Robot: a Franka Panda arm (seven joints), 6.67 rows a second.
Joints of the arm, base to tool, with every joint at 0 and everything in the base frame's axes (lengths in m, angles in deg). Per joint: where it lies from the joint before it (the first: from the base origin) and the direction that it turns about. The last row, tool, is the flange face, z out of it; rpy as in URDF.
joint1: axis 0 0 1 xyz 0 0 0.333
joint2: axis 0 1 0 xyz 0 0 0
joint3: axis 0 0 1 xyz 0 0 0.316
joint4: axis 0 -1 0 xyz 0.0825 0 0
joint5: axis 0 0 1 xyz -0.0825 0 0.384
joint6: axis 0 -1 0 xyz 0 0 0
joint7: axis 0 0 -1 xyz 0.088 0 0
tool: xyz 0 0 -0.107 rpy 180 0 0
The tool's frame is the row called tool.
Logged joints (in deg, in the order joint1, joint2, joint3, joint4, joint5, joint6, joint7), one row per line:
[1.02 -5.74 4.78 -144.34 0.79 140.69 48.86]
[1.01 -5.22 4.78 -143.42 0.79 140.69 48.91]
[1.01 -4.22 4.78 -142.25 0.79 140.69 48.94]
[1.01 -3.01 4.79 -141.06 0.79 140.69 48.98]
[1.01 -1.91 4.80 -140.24 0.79 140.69 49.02]
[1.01 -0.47 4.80 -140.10 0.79 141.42 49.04]
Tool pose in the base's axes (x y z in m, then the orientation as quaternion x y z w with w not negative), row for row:
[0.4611 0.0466 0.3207 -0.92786 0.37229 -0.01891 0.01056]
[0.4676 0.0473 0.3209 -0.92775 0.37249 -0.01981 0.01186]
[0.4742 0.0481 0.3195 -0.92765 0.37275 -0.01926 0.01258]
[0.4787 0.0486 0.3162 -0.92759 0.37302 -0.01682 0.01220]
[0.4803 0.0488 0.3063 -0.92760 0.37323 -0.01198 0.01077]
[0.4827 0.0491 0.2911 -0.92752 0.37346 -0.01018 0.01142]
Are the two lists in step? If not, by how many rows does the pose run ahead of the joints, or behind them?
The pose runs 1 row ahead of the joints: the pose in row i belongs to the joints in row i + 1.
